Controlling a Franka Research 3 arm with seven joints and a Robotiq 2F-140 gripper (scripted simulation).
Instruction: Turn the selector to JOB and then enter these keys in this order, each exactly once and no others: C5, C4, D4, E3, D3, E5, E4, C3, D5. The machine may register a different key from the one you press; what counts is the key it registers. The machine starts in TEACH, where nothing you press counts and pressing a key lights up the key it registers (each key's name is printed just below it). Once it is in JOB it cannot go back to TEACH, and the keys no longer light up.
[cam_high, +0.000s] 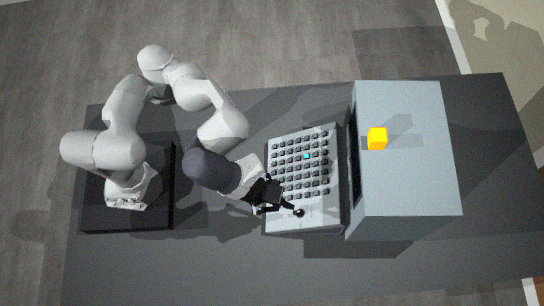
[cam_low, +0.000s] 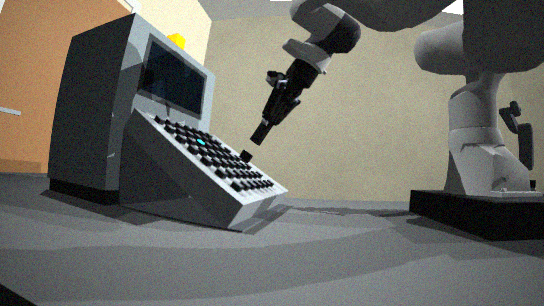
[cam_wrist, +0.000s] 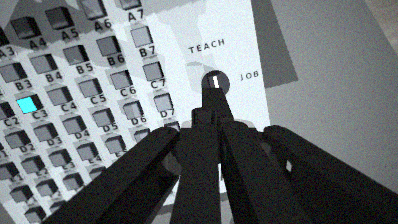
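Right now my hand is 40 mm short of the black selector knob, 10 mm to the left of it and 60 mm above it. Round my hand: C6 key 80 mm ahead, 70 mm to the left, 60 mm below; E6 key 20 mm ahead, 80 mm to the left, 90 mm below; D6 key 50 mm ahead, 80 mm to the left, 70 mm below.
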